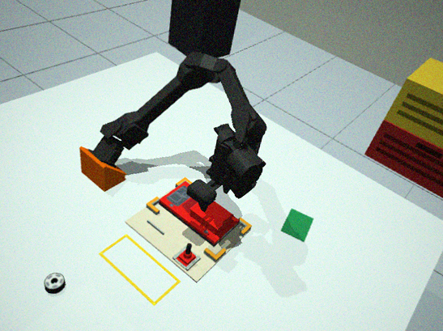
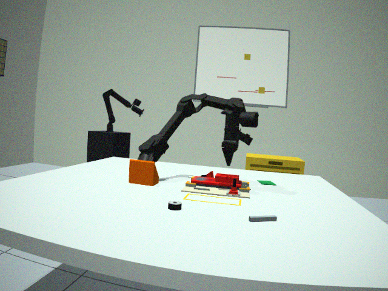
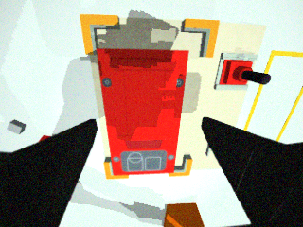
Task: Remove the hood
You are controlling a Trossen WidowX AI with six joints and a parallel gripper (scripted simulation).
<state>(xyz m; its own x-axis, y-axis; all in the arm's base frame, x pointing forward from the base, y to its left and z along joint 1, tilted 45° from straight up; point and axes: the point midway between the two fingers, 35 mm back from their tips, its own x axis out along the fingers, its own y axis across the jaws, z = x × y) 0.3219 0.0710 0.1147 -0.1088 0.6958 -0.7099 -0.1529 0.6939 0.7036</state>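
The red hood panel is 5 cm below my gripper tip. Round my gripper tip: green patch 15 cm ahead, 21 cm to the left, 9 cm below; wheel 7 cm behind, 39 cm to the right, 9 cm below; fixture plate 2 cm behind, 3 cm to the right, 8 cm below.
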